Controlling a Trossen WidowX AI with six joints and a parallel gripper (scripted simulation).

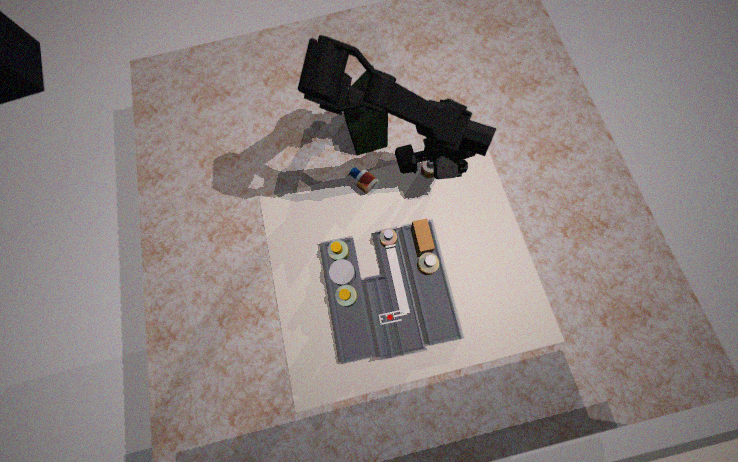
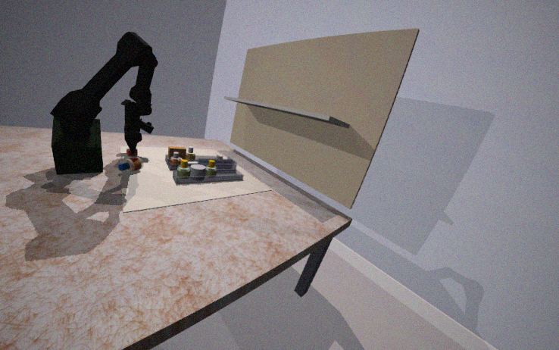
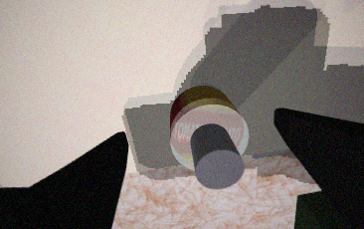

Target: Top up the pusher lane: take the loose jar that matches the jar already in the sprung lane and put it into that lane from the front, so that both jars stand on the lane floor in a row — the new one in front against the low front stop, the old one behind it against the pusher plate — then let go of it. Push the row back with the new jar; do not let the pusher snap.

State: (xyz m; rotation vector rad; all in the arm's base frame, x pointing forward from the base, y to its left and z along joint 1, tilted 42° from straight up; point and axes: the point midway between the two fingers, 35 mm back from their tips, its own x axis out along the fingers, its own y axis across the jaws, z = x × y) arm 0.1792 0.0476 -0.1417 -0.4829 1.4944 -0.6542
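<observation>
My gripper tip is now 17 cm short of the brown box, 10 cm to the left of it and 1 cm below it. The rest, counted from my gripper tip: pale jar 23 cm ahead, 10 cm to the right, 2 cm above; then sprung lane 29 cm ahead, 22 cm to the right, 1 cm below; then grey disc 31 cm to the right, 18 cm ahead.
</observation>
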